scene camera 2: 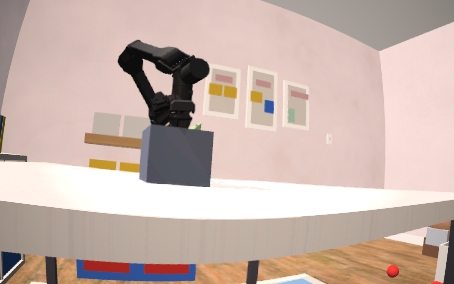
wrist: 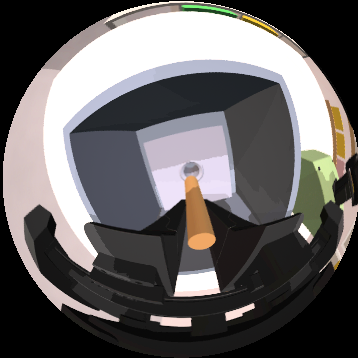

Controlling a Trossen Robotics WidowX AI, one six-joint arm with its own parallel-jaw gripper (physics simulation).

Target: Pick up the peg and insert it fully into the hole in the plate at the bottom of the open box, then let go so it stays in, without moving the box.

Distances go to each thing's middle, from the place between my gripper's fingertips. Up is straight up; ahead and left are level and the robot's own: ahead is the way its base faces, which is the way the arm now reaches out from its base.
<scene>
Right now the grey-blue box (scene camera 2: pixel 169 155) is 20 mm to the right of my hand and 30 mm below it. Also, from my hand: orange-brown peg (wrist: pixel 200 235) (10 mm to the right, 10 mm above).
</scene>
